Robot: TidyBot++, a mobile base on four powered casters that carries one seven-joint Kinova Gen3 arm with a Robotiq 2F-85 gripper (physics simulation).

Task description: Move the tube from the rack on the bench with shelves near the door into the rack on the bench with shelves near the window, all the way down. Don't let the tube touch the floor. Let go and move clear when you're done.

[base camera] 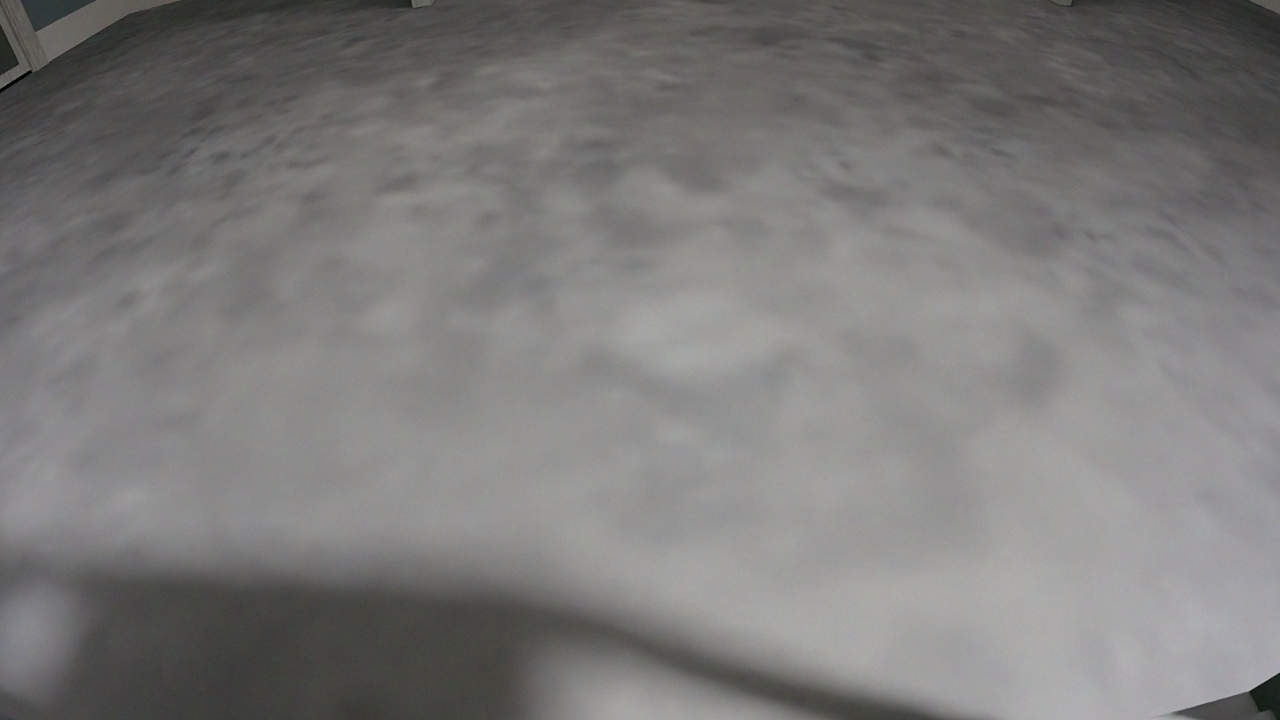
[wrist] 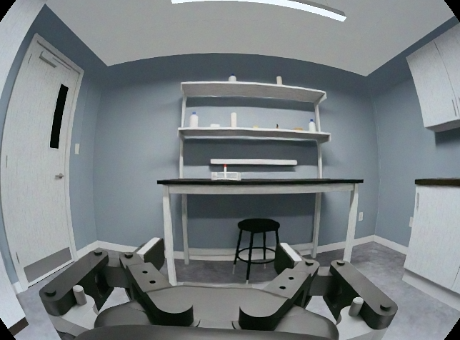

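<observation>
A tube with a red cap [wrist: 225, 168] stands upright in a clear-white rack [wrist: 233, 176] on the bench with shelves [wrist: 265, 188] near the door [wrist: 37, 160], in the middle of the wrist view. The rack stands left of the middle of the dark bench top. My gripper [wrist: 219, 254] is open and empty in the lower part of the wrist view, with its fingers wide apart, well short of the bench. The bench near the window and its rack do not show in either view.
A black stool [wrist: 258, 225] stands under the bench. Bottles stand on the upper shelf [wrist: 255, 92] and the lower shelf [wrist: 255, 133]. White cabinets [wrist: 434, 230] are at the right. In the base camera view, grey floor [base camera: 680, 340] stretches ahead, with bench feet at the top edge.
</observation>
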